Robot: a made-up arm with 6 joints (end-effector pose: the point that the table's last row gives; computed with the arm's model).
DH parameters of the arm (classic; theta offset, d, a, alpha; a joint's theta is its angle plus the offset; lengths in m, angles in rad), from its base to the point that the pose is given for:
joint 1: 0 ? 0.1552 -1.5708
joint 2: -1.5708 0 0.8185 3.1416
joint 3: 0 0 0.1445 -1.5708
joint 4: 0 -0.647 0 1.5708
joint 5: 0 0 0 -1.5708
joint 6: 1.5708 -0.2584 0 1.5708
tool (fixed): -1.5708 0 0 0
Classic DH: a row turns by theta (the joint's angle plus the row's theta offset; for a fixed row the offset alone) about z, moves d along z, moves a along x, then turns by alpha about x.
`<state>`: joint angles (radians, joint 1 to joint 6).
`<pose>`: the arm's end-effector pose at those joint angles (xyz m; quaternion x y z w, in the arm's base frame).
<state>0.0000 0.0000 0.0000 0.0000 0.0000 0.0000</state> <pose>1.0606 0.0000 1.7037 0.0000 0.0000 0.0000 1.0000</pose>
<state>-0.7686 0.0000 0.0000 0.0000 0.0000 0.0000</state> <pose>0.7625 -0.7372 1.7037 0.0000 0.0000 -0.3749 0.9271</pose>
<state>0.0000 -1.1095 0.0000 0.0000 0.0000 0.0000</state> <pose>-0.3041 0.0000 1.9801 0.0000 -0.5267 0.0000 0.8500</pose>
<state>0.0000 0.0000 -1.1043 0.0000 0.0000 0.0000</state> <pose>0.6915 0.0000 0.8155 0.0000 0.5245 0.0000 0.8514</pose>
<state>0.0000 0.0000 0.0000 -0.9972 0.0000 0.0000</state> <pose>1.0606 0.0000 1.7037 0.4782 0.0000 0.0000 0.8783</pose>
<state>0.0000 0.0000 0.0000 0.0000 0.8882 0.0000</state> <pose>0.9652 0.0000 1.9042 0.0000 -0.4296 0.0000 0.9030</pose>
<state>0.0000 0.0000 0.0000 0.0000 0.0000 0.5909</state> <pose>1.0606 0.0000 1.7037 -0.2912 0.0000 0.0000 0.9567</pose>
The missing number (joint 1, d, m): 0.7407
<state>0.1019 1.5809 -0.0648 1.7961 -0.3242 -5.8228</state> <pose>1.0720 0.0290 -0.1692 -0.6991 0.3609 0.5949 0.1645</pose>
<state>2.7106 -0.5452 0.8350 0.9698 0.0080 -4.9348</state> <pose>0.2180 -0.1021 2.3571 0.1008 -0.7450 0.1741 0.6359</pose>
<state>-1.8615 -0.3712 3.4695 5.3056 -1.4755 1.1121</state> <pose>0.3921 0.5667 1.0707 0.9654 0.0587 0.1985 0.1588</pose>
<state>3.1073 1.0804 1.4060 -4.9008 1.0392 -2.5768</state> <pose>-1.5614 -0.1654 1.5515 0.0714 -0.4091 -0.7492 0.5159</pose>
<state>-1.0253 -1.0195 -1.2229 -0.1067 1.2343 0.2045</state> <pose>0.1093 -0.2301 1.4005 -0.2809 -0.3997 -0.5002 0.7150</pose>
